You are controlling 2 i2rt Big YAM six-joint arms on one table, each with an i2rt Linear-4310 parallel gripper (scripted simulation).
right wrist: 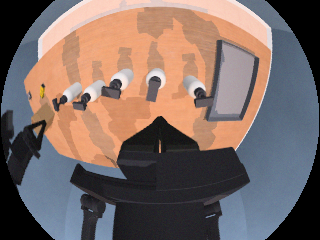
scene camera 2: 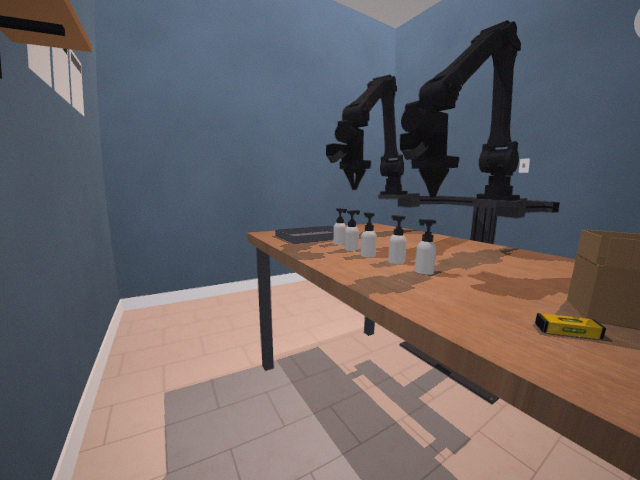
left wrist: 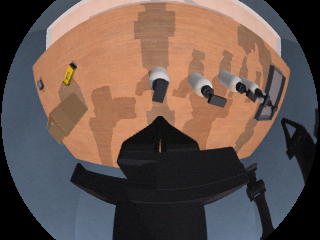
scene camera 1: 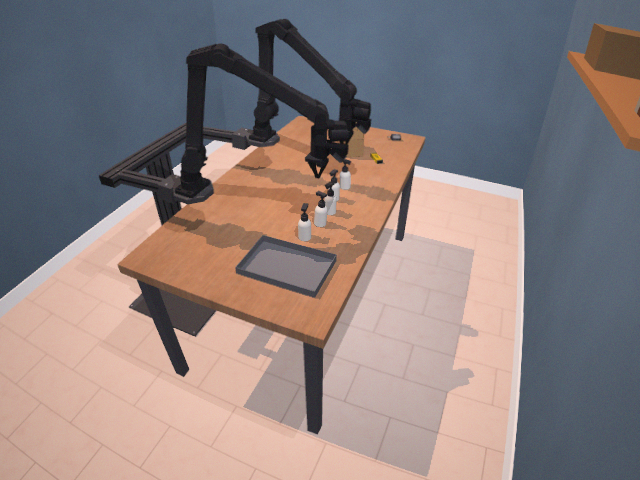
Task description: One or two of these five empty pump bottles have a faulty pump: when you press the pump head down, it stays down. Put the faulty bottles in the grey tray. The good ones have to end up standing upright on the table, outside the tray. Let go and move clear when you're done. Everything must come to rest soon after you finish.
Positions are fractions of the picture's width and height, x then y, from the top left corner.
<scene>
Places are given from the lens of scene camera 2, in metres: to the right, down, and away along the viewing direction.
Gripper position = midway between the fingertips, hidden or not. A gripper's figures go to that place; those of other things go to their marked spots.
left gripper (scene camera 2: 0.68, 0.41): 0.29, -0.11, 0.66
grey tray (scene camera 2: 0.50, 0.49): 0.00, -0.03, 1.28
yellow spirit level (scene camera 2: 0.88, 0.68): 0.38, 0.13, 0.37
The marked spots on the grey tray and the yellow spirit level are 1.00 m apart.
</scene>
